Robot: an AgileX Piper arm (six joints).
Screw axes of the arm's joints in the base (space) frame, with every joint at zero. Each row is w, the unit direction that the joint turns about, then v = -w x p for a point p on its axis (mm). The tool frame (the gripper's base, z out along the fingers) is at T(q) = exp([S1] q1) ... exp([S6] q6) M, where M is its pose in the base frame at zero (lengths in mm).
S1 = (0, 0, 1, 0, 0, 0)
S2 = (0, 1, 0, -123, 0, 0)
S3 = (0, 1, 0, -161.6, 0, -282.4)
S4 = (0.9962, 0, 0.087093, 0, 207.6, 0)
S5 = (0, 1, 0, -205.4, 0, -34.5)
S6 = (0.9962, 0, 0.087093, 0, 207.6, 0)
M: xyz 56.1 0 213.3 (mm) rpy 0 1.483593 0 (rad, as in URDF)
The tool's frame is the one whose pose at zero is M.
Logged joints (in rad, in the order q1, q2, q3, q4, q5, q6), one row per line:
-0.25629 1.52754 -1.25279 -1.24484 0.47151 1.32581
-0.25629 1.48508 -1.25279 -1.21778 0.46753 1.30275
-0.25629 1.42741 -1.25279 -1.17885 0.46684 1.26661
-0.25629 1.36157 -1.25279 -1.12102 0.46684 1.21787
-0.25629 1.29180 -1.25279 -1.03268 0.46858 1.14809
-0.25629 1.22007 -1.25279 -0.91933 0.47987 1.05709
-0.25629 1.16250 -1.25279 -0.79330 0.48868 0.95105
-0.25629 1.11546 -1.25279 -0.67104 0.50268 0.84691
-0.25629 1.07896 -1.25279 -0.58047 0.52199 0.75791
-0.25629 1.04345 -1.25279 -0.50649 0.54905 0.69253
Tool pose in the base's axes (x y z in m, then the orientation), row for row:
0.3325 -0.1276 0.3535 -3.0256 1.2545 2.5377
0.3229 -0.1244 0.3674 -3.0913 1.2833 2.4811
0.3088 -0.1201 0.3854 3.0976 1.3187 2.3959
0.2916 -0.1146 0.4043 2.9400 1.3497 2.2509
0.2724 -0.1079 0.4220 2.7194 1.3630 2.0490
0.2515 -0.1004 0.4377 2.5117 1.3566 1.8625
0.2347 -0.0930 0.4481 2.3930 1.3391 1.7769
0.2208 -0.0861 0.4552 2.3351 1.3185 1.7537
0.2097 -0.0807 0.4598 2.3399 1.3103 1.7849
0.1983 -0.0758 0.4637 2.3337 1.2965 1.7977
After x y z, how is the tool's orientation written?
As angles about the fixed x, y, z axes (roll, pitch, yaw), in radians.
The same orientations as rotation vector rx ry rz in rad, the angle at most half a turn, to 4 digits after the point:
0.6471 1.8062 -0.5195
0.6458 1.7746 -0.5024
0.6444 1.7340 -0.4843
0.6456 1.6916 -0.4574
0.6502 1.6558 -0.4177
0.6567 1.6309 -0.3734
0.6509 1.6254 -0.3248
0.6414 1.6310 -0.2790
0.6250 1.6429 -0.2544
0.6197 1.6523 -0.2300

